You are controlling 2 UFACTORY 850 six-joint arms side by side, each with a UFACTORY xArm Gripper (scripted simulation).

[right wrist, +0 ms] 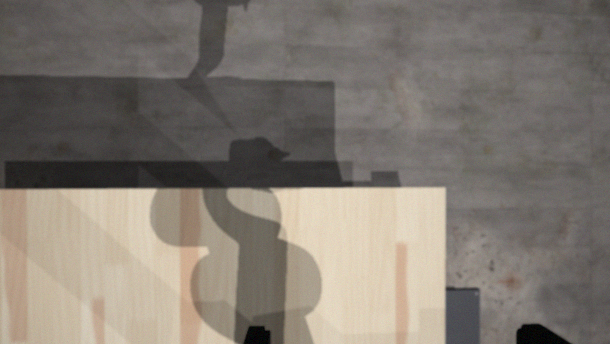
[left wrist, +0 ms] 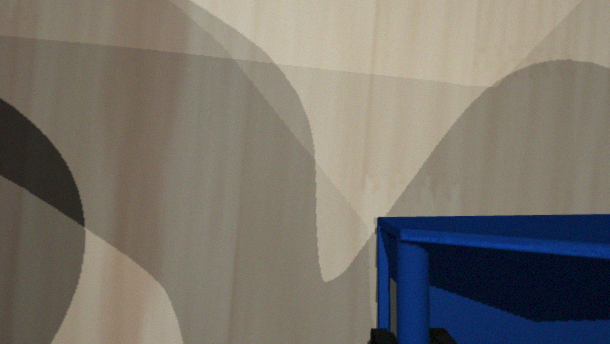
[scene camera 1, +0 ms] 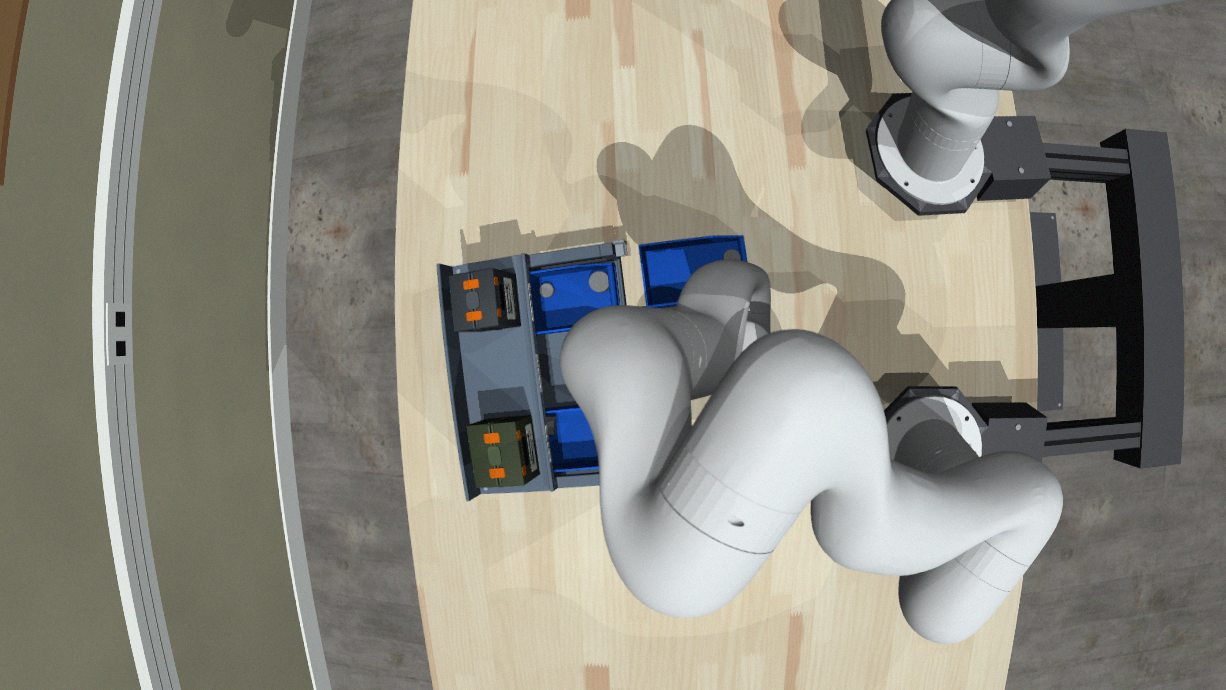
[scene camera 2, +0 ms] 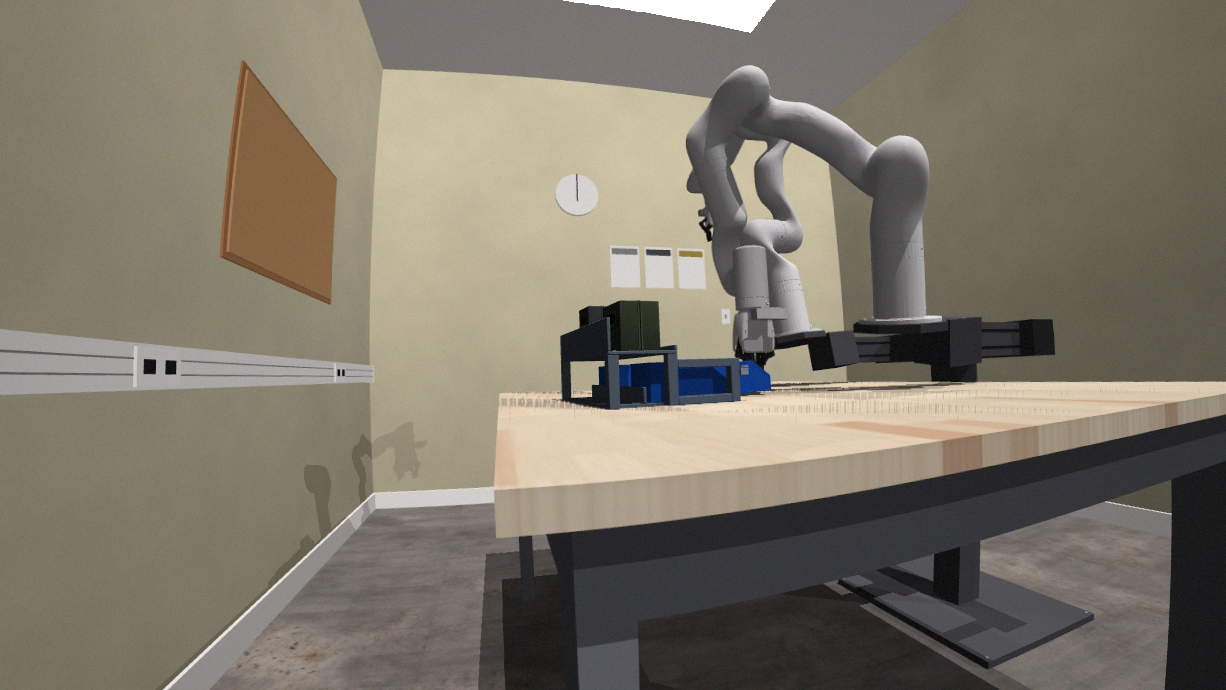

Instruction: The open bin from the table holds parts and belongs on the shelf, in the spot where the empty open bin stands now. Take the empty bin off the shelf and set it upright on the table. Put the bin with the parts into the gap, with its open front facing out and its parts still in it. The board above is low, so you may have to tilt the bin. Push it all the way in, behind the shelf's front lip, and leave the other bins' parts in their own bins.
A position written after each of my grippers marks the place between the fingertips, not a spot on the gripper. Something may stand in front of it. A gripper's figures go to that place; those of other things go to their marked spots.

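Grey shelf (scene camera 2: 592,342), 91 cm from the lens. My left gripper (scene camera 2: 756,381), 119 cm from the lens.
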